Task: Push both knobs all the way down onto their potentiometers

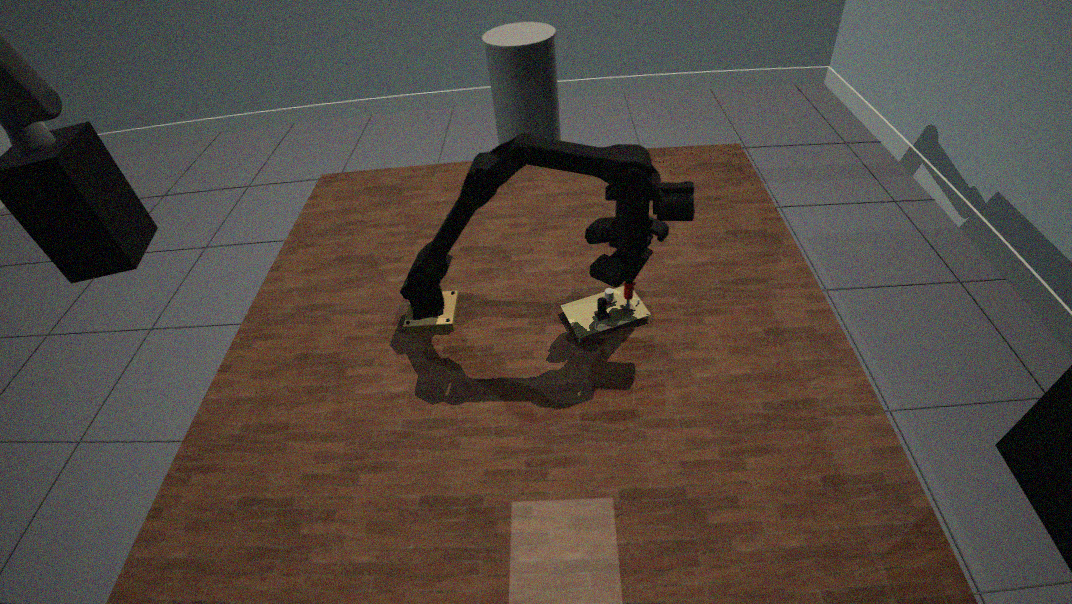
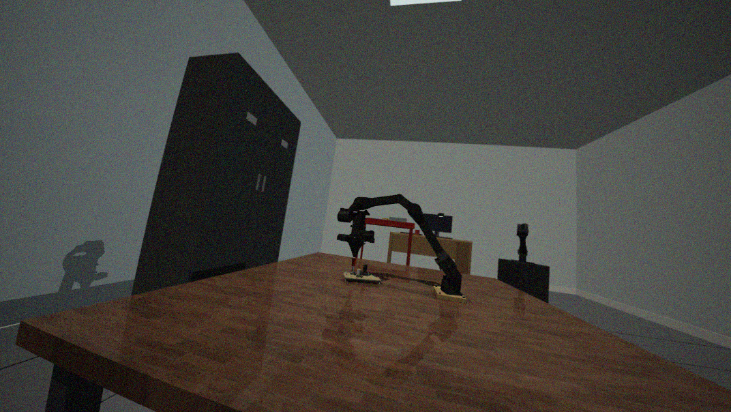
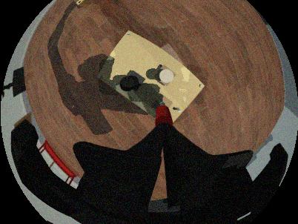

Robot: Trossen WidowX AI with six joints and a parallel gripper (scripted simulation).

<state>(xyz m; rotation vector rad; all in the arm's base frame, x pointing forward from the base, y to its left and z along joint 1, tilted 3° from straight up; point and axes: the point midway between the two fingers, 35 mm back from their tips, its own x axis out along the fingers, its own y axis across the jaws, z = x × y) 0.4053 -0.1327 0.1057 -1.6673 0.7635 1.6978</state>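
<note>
The red knob lies 20 mm below my gripper tip. Also, from my gripper tip: dark knob: 60 mm behind, 50 mm below.
</note>
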